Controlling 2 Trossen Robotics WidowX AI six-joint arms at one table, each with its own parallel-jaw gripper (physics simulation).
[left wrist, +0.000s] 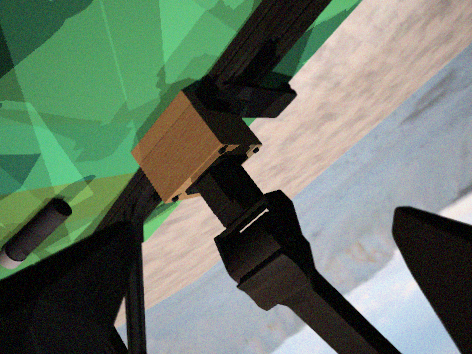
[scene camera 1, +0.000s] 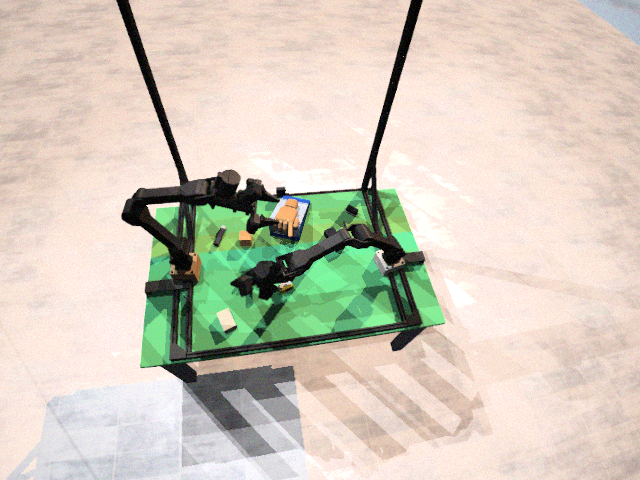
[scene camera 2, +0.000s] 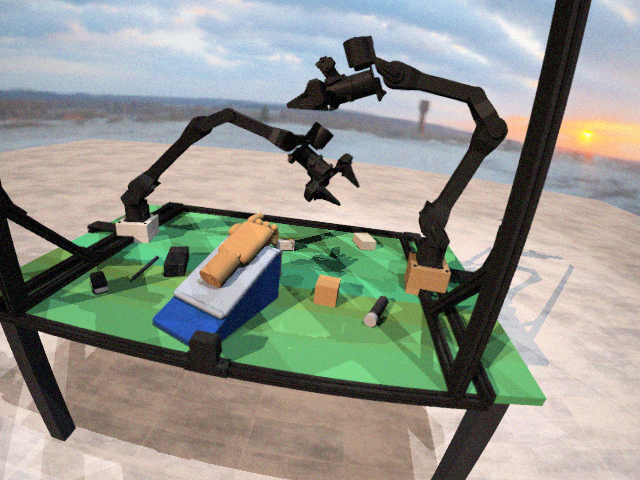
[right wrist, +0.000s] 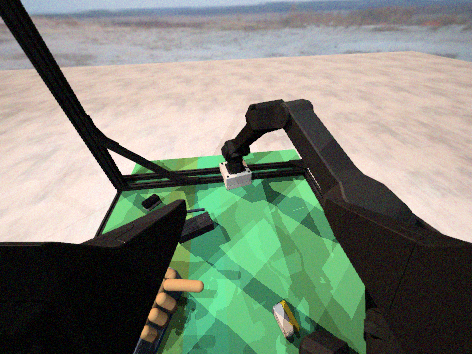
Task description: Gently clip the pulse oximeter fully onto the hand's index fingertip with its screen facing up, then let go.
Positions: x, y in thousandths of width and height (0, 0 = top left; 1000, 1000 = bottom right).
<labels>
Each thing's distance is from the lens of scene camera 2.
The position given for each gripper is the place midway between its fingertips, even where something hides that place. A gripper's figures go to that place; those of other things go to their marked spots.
left gripper (scene camera 2: 546, 407): 0.96 m
right gripper (scene camera 2: 457, 222): 0.83 m
</labels>
